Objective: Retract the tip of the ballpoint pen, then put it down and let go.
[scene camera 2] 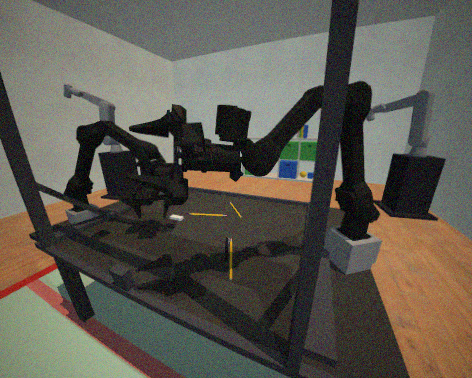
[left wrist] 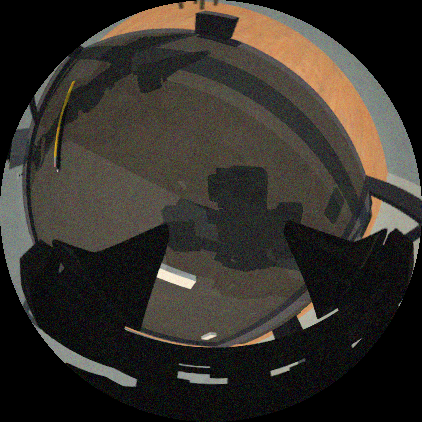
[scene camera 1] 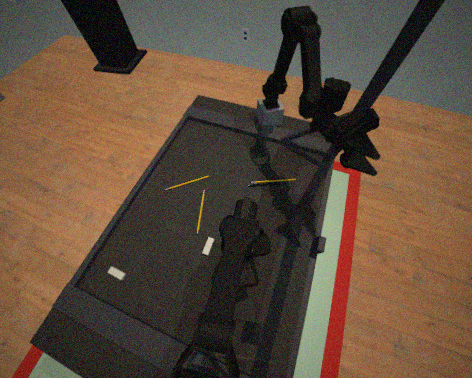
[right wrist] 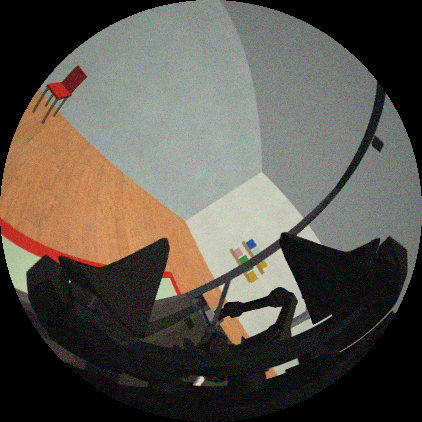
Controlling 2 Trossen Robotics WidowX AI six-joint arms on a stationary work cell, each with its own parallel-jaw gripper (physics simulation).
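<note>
Three thin yellow writing sticks lie flat and apart on the dark table; which is the ballpoint pen is too small to tell. One stick has a pale end with a dark shadow beside it. A second stick and a third stick lie nearer the table's middle and left in scene camera 1. My left gripper is open and empty, pointing down above the table, away from the sticks. My right gripper is open and empty, raised high.
A white block lies near the left gripper. Another white block lies near the far left edge in scene camera 1. Dark frame posts rise beside the table. Arm shadows cross its top.
</note>
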